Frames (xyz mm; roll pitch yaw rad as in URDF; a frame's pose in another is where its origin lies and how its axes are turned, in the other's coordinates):
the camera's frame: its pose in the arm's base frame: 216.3 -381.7 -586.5 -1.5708 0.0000 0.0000
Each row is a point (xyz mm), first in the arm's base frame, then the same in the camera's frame.
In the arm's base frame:
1: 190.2 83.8 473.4
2: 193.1 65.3 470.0
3: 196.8 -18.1 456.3
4: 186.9 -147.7 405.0
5: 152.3 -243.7 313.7
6: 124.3 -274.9 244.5
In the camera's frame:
1: -26.1 -1059.9 465.5
2: -23.2 -1056.5 447.0
3: -19.5 -1042.8 363.6
4: -29.4 -991.5 234.0
5: -64.0 -900.2 138.0
6: -92.0 -831.0 106.8

